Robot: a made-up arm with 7 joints.
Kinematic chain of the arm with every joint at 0, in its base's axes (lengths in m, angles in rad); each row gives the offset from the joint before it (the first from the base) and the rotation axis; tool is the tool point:
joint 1: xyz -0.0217 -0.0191 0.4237 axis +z
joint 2: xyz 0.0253 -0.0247 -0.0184 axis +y
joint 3: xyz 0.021 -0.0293 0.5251 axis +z
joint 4: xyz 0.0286 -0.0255 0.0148 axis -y
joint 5: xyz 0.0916 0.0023 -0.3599 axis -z
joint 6: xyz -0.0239 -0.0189 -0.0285 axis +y
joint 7: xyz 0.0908 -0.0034 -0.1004 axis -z
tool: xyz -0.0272 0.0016 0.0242
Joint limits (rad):
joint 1: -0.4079..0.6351
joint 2: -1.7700..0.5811
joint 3: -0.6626..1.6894
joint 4: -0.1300..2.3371
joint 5: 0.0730..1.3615
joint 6: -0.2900..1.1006
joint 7: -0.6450..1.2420
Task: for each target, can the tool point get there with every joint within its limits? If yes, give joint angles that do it. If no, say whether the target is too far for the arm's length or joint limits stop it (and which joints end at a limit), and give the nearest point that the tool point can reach.
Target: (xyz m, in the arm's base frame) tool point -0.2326 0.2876 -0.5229
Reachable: no: joint limits stop it (at a limit: joint 2, joint 3, joint 5, joint 6) | nearest point -0.3534 0.4633 0.2477 | short by 0.800 m
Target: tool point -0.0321 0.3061 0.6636
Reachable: yes | joints 0.1374 -0.5486 1.3027 0.7412 0.5603 0.8294 0.1879
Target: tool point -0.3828 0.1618 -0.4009
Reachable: no: joint limits stop it (at a limit: joint 2, joint 3, joint 5, joint 6) | nearest point -0.5433 0.2422 0.2482 | short by 0.674 m
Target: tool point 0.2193 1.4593 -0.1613
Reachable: no: too far | nearest point -0.2707 0.6035 0.2334 | short by 1.062 m
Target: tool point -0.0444 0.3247 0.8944
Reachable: yes | joints 0.0078 -0.8116 0.9464 1.0622 0.7934 0.6898 0.8651
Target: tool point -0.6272 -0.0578 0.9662
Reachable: yes | joints 0.0601 -1.5196 0.2149 1.6329 0.2671 0.3953 -0.4817
